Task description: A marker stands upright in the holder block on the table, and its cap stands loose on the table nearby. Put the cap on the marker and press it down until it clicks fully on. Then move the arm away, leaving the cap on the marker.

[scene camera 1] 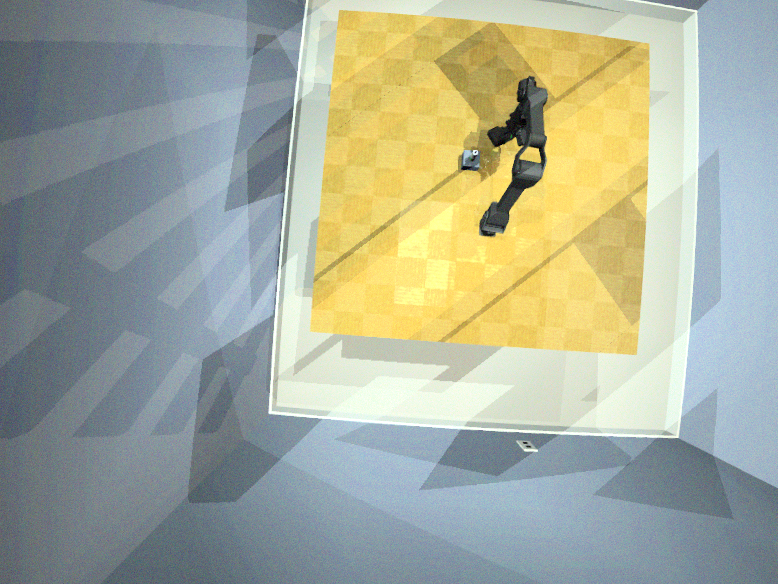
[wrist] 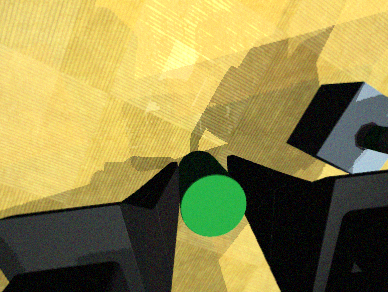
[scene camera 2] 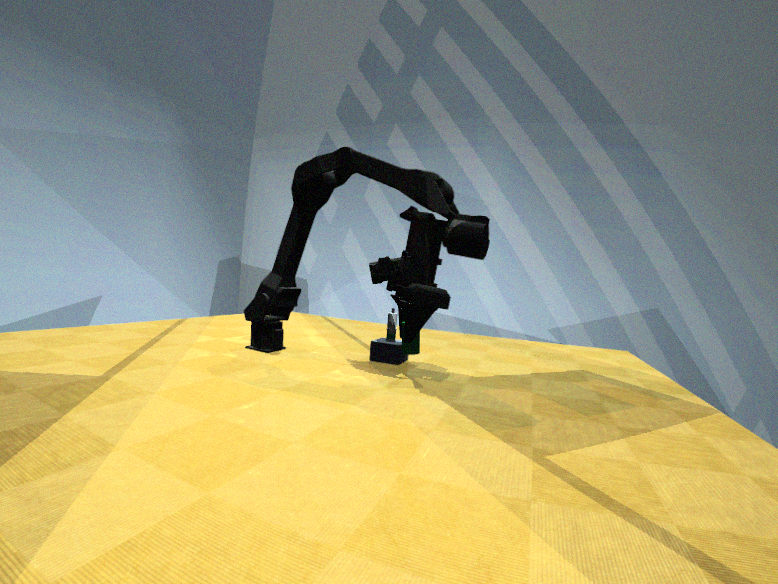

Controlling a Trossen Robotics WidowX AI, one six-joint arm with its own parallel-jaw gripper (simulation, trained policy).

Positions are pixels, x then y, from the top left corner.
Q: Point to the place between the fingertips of the gripper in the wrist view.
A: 202, 165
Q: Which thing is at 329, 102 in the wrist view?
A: A grey holder block.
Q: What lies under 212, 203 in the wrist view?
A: A green cap.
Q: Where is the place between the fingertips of the gripper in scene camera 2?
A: At 405, 340
